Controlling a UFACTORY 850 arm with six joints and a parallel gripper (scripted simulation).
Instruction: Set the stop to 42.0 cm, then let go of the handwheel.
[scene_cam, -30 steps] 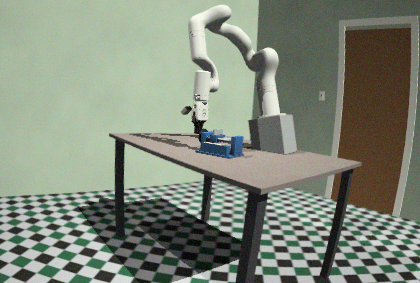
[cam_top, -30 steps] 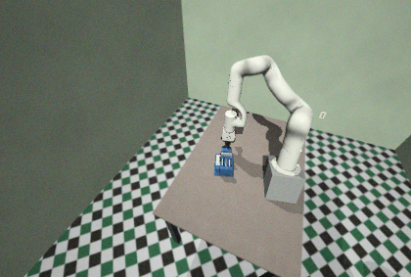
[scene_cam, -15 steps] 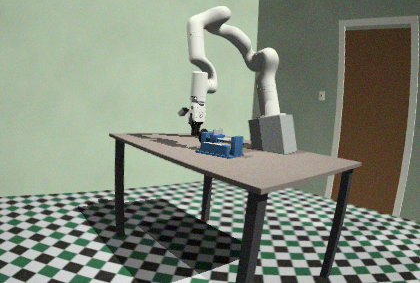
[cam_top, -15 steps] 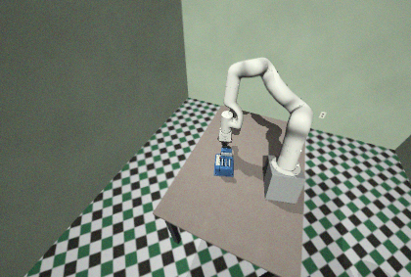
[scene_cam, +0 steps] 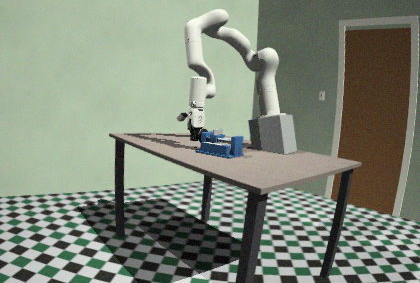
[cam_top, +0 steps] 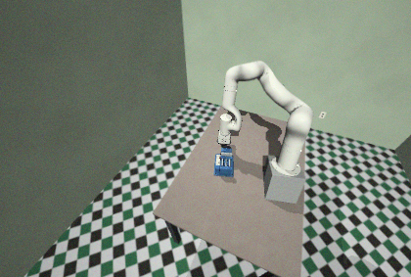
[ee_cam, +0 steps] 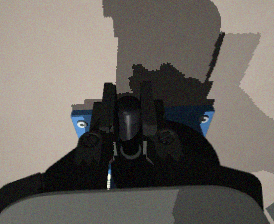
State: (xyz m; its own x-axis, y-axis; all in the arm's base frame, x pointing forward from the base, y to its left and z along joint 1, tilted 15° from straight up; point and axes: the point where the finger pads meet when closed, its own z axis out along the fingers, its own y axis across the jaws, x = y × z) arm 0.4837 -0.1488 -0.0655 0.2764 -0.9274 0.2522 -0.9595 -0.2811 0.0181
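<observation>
My gripper is now 120 mm to the right of the stop block, 50 mm past it and 20 mm below it.
</observation>
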